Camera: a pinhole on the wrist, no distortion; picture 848 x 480 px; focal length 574.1 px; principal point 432.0 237.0 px. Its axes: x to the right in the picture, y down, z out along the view. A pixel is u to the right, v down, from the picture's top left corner.
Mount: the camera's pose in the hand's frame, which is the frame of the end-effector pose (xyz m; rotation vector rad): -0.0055 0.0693 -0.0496 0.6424 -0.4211 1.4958
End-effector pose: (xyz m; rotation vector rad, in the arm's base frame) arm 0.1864 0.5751 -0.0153 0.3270 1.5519 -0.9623
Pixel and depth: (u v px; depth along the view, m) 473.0 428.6 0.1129
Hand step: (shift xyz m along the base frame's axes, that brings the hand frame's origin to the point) 0.0413 -0.0236 0.0274
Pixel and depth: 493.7 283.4 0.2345
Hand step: 0.0599 -0.1464 0.0257
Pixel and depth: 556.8 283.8 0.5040
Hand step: 0.1645 -0.4064 0.0672
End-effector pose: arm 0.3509 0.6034 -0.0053 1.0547 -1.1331 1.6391
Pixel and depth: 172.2 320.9 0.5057
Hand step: 0.4472 -0.1074 0.1234
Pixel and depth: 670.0 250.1 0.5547
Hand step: 0.1634 -0.4671 0.2054
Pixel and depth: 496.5 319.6 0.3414
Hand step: 0.1533 -0.2090 0.0756
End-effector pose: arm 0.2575 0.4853 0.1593 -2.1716 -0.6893 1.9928
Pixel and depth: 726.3 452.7 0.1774
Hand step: -0.1424 -0.0739 0.0106
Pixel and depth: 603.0 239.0 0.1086
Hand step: -0.0455 -0.0313 -0.0260
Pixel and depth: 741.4 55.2 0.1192
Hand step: -0.0615 -0.0375 -0.0738
